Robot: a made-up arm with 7 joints.
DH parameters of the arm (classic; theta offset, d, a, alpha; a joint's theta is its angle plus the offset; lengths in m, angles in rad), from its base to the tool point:
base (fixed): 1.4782 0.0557 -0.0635 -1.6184
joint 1: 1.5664 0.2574 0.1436 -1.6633
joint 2: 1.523 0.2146 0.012 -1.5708
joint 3: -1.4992 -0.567 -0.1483 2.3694
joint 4: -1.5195 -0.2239 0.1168 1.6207
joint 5: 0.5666 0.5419 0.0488 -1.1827
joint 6: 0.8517 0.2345 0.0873 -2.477
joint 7: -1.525 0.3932 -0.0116 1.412
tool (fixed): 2.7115 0.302 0 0
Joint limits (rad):
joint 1: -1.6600..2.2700
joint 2: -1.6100..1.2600
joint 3: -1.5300..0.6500
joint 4: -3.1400..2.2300
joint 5: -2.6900..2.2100
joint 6: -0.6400..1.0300
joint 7: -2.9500..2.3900
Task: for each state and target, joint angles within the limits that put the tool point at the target. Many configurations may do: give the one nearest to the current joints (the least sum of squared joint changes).
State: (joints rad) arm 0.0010 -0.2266 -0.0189 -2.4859 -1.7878 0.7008 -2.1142
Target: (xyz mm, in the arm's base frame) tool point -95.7 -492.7 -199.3
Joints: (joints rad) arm 0.3971 0.0160 -0.0630 -2.5815 -1.6995 0.6449 -1.8403
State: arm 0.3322 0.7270 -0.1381 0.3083 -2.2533 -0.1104 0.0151
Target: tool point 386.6 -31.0 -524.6
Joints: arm 0.4698 0.8367 -0.2242 0.2591 -2.1665 -0.3186 -0.0346
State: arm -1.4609 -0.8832 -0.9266 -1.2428 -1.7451 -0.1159 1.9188
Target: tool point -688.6 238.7 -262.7
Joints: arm -0.6423 -1.1125 -0.8351 -1.4849 -1.1618 0.1247 1.9401
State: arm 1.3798 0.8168 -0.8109 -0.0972 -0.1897 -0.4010 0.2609
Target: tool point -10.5 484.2 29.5
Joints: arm 1.2556 1.2600 -0.9025 -0.4314 0.1109 0.6890 0.3146
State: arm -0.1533 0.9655 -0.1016 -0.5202 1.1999 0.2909 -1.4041
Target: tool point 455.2 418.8 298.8
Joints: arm -0.5652 1.1198 -0.0661 -0.1952 1.2452 0.5279 -0.9509
